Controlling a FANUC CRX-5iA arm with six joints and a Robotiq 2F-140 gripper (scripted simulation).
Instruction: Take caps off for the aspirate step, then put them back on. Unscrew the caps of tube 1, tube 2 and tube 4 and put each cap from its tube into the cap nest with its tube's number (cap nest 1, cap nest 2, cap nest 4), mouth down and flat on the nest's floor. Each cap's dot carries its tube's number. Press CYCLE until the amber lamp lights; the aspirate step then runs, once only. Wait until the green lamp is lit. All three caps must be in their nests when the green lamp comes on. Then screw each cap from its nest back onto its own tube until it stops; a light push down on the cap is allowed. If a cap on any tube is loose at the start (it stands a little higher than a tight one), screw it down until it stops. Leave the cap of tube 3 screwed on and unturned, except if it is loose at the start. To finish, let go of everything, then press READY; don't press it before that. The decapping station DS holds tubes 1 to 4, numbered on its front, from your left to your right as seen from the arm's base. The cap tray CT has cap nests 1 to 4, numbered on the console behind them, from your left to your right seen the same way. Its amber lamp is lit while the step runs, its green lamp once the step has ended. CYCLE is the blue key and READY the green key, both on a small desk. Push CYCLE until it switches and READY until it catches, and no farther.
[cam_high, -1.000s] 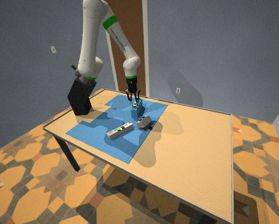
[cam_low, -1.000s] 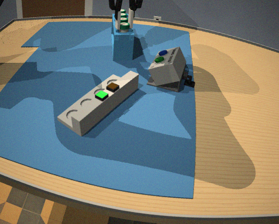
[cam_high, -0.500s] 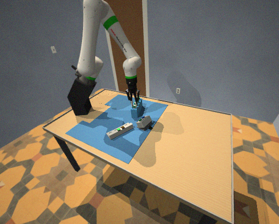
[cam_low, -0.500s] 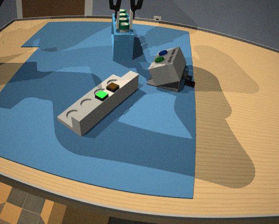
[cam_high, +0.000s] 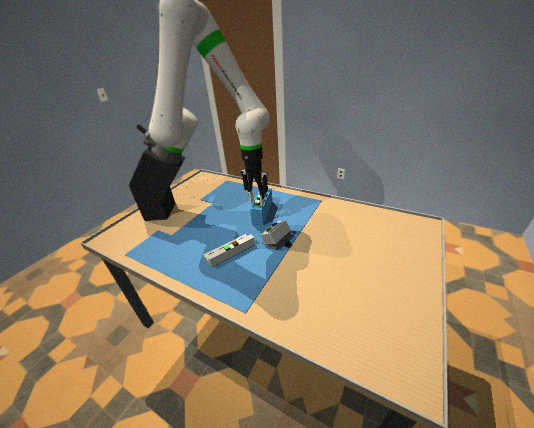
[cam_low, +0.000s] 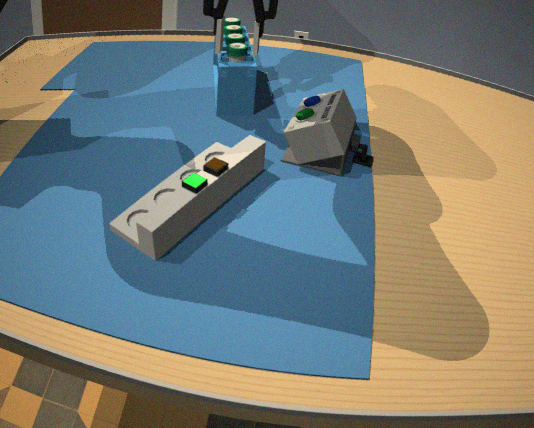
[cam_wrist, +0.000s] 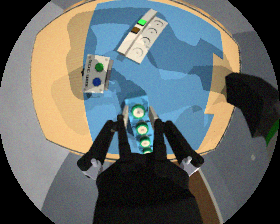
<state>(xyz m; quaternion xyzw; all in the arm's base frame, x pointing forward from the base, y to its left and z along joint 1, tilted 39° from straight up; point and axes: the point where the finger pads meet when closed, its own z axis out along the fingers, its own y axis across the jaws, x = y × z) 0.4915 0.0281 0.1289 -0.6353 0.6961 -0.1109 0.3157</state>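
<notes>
Now: the green ready key 12 cm to the right of my hand, 12 cm ahead of it and 7 cm below it. Round my hand: blue cycle key: 13 cm ahead, 7 cm to the right, 7 cm below; then small grey desk: 14 cm ahead, 9 cm to the right, 9 cm below.
</notes>
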